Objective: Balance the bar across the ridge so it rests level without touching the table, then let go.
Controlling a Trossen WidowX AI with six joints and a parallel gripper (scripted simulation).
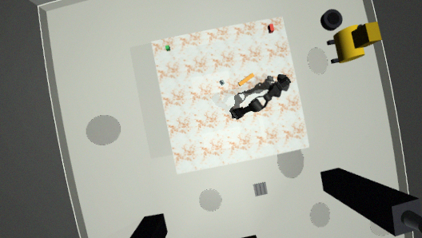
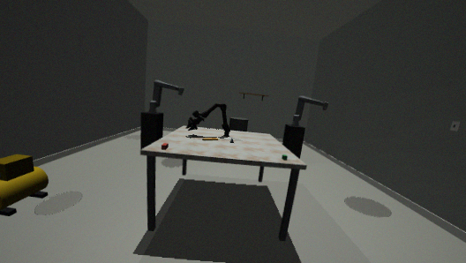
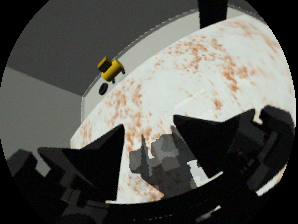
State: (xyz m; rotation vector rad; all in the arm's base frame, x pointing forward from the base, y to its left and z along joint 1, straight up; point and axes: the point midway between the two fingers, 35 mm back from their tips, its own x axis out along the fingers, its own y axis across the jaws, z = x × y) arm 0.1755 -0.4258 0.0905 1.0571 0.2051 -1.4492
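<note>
The orange bar lies 280 mm to the left of my gripper tip, 120 mm ahead of it and 60 mm below it. Round my gripper tip: small green cube: 950 mm to the left, 560 mm ahead, 50 mm below; then small red cube: 560 mm ahead, 50 mm to the right, 50 mm below.
</note>
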